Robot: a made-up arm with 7 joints.
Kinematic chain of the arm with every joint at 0, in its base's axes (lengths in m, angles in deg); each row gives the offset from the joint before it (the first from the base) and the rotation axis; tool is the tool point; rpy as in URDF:
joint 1: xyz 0 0 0 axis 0.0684 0.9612 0.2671
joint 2: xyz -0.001 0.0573 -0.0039 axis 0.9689 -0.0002 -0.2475
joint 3: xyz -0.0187 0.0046 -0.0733 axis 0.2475 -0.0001 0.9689
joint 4: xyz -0.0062 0 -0.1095 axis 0.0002 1 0
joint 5: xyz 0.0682 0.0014 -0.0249 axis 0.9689 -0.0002 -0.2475
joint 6: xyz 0.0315 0 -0.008 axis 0.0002 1 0
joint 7: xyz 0.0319 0 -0.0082 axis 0.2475 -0.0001 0.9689
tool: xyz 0 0 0 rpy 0 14.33 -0.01
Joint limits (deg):
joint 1: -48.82..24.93
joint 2: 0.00..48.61
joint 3: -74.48..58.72
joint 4: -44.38..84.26
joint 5: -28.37..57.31
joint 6: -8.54..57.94
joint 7: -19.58..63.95
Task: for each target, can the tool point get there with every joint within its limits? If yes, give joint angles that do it. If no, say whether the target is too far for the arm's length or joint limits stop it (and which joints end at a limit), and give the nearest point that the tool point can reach.
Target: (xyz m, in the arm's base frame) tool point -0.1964 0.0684 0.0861
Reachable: no: joint limits stop it (at a limit: joint 1, joint 2, joint 3, joint 4, joint 6) | nearest point -0.0742 0.0493 -0.1333 | short by 0.252 m
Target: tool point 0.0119 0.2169 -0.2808
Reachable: yes | joints -5.23 35.01 -37.53 67.01 38.11 22.72 22.66
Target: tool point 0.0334 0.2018 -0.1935
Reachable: yes | joints 18.53 34.09 13.31 -10.35 -18.69 48.51 0.97
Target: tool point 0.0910 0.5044 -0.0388
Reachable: no: too far | nearest point 0.0792 0.3305 -0.0891 | short by 0.181 m
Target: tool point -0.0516 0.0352 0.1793
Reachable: no: joint limits stop it (at a limit: joint 1, joint 2, joint 3, joint 4, joint 6) | nearest point 0.0837 0.1800 0.0559 | short by 0.233 m
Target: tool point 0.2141 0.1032 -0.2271
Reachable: yes | joints -41.80 32.10 -53.56 40.36 16.22 20.75 11.25
